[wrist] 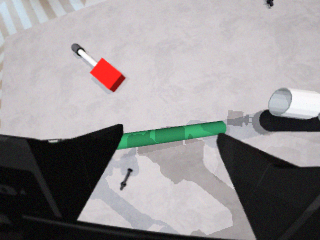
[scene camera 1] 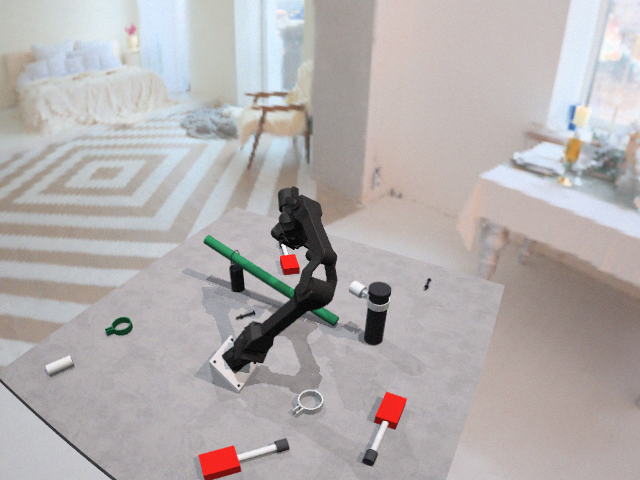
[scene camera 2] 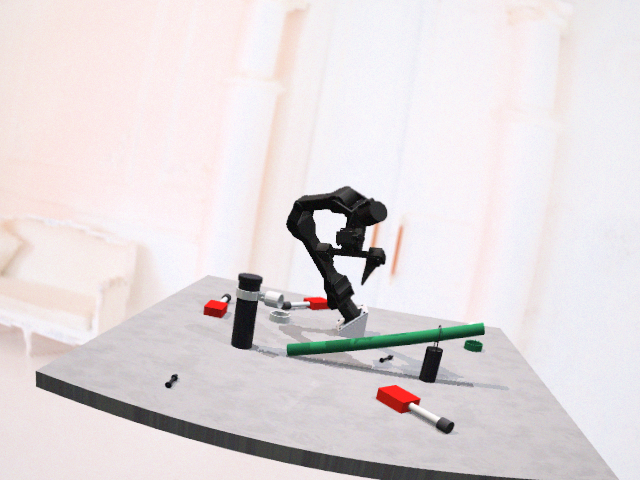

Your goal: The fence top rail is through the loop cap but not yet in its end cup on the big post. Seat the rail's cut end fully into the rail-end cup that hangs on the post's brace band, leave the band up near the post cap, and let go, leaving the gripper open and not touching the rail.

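In scene camera 2 I see my gripper [scene camera 2: 345,283], which is open and holds nothing, along with a green top rail [scene camera 2: 410,338] and a big black post [scene camera 2: 245,311]. The wrist view shows a red tool [wrist: 104,72]; the green top rail [wrist: 156,136] is there too, and so is my gripper [wrist: 169,133]. Scene camera 1 shows the rail [scene camera 1: 237,259] and the post [scene camera 1: 375,321].
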